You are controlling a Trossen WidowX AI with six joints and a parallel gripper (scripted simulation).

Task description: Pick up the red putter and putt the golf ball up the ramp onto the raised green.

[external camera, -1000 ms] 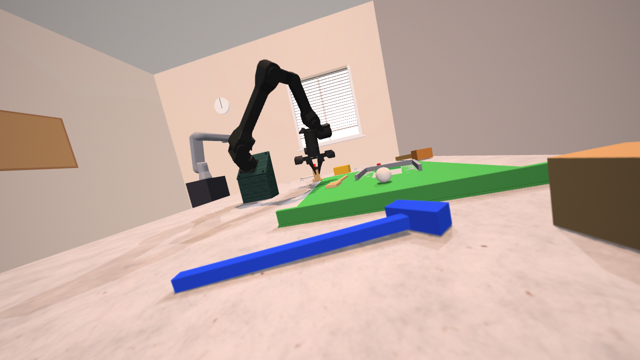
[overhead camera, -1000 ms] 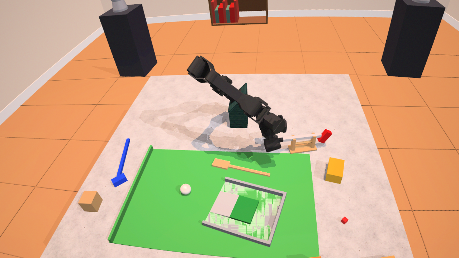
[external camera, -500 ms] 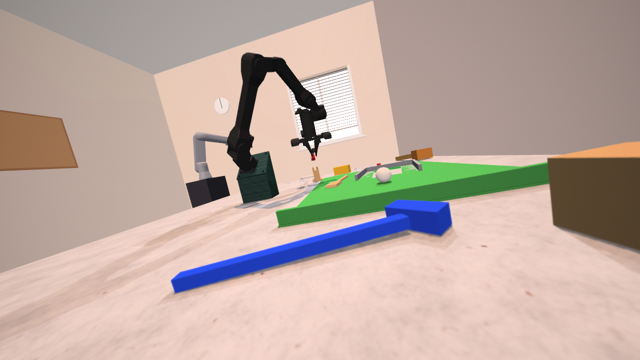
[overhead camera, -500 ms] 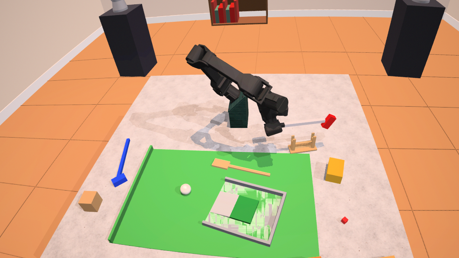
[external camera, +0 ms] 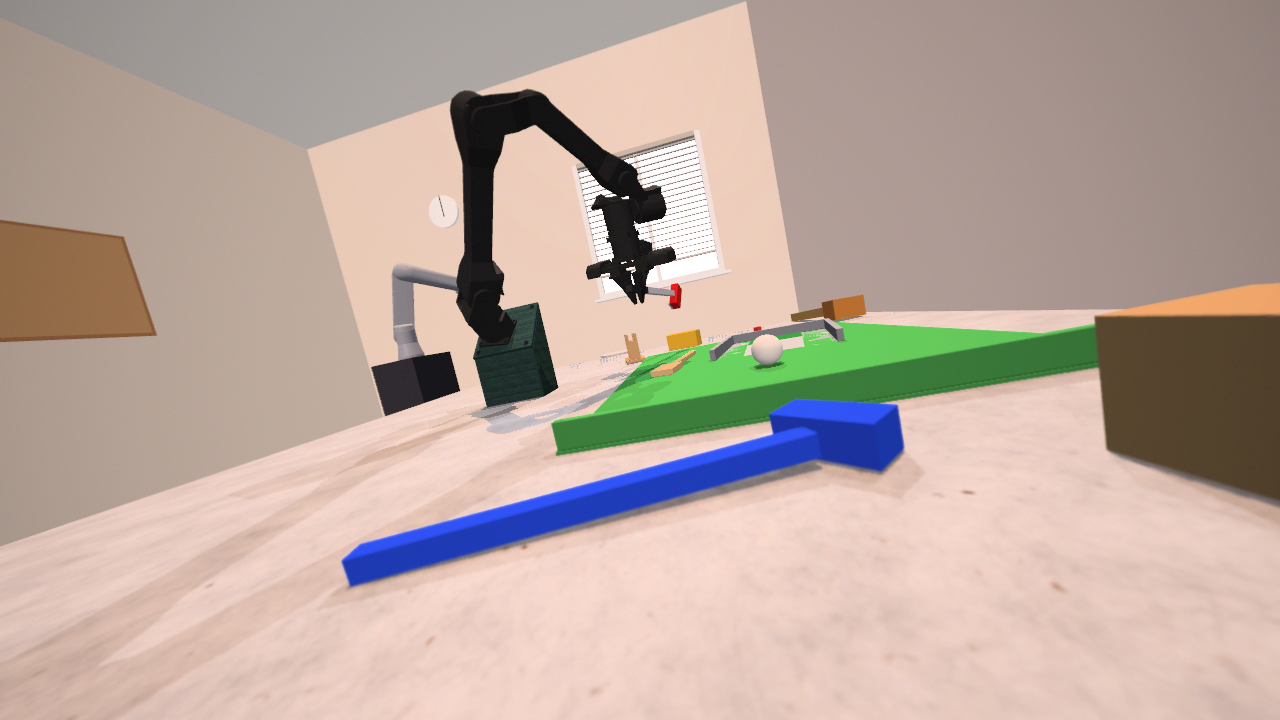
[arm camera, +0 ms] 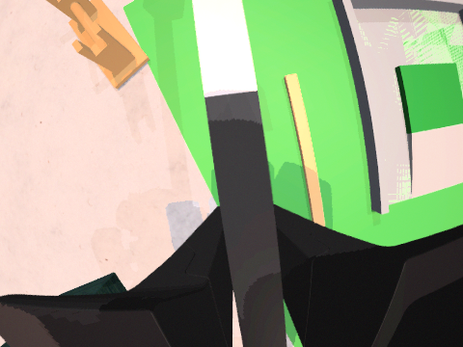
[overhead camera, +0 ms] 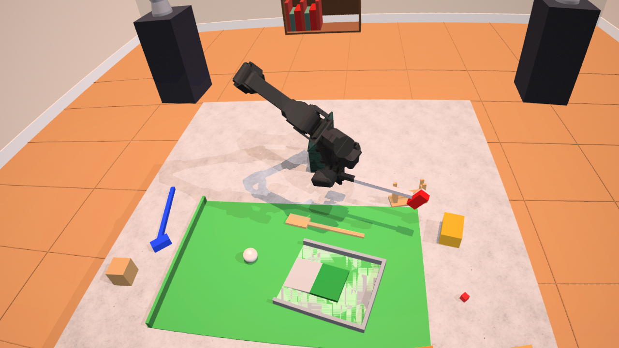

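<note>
Now: gripper tip 20 mm short of the red putter, 110 mm to the right of it and 20 mm below it. From my gripper tip the other things lie so: green mat: 210 mm ahead, 110 mm to the right, 140 mm below; wooden stand: 90 mm behind, 200 mm to the left, 100 mm below; white golf ball: 220 mm ahead, 240 mm to the right, 120 mm below.
</note>
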